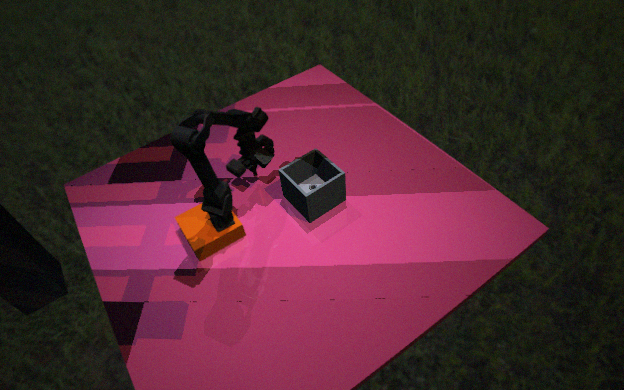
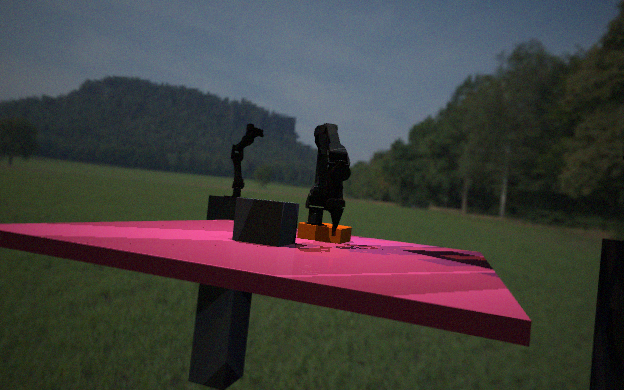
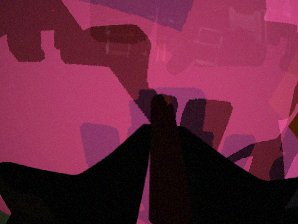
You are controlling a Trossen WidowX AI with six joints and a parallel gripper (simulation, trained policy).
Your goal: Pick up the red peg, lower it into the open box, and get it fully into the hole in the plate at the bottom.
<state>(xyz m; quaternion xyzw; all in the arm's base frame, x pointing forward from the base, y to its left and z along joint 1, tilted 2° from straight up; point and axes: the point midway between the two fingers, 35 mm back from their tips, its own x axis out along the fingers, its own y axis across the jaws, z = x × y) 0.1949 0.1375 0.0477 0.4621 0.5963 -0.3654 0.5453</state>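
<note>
My gripper tip is now 130 mm short of the plate, 200 mm to the left of it and 20 mm above it. Round my gripper tip: red peg 10 mm above.
</note>
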